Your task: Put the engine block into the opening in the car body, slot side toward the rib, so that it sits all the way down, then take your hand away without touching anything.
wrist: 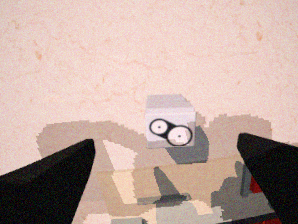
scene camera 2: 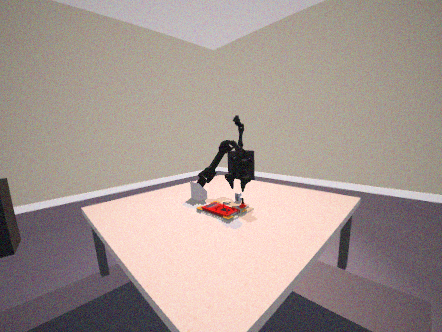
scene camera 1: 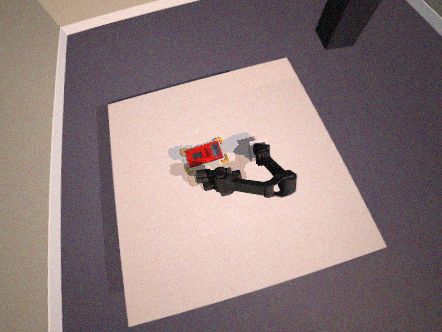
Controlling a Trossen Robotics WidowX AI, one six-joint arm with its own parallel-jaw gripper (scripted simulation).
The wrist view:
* my gripper: 167, 143
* engine block: 170, 121
